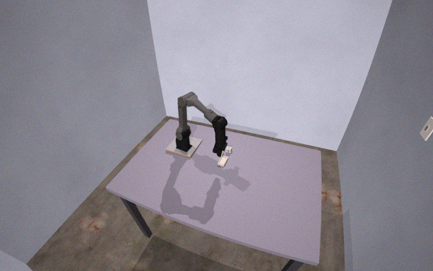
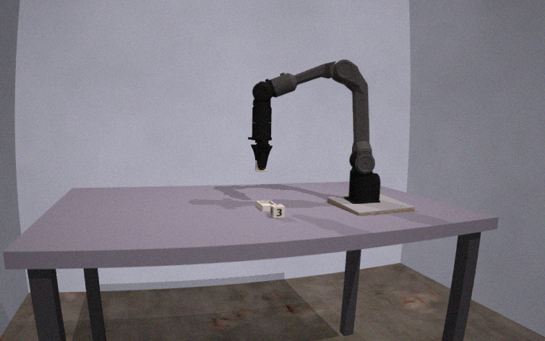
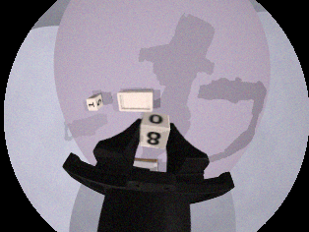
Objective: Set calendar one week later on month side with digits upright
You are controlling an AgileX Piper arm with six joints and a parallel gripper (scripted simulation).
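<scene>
The tray is 10 mm behind my hand, 50 mm to the left of it and 110 mm below it. The rest, counted from my hand: cream cube: right at my hand.
</scene>
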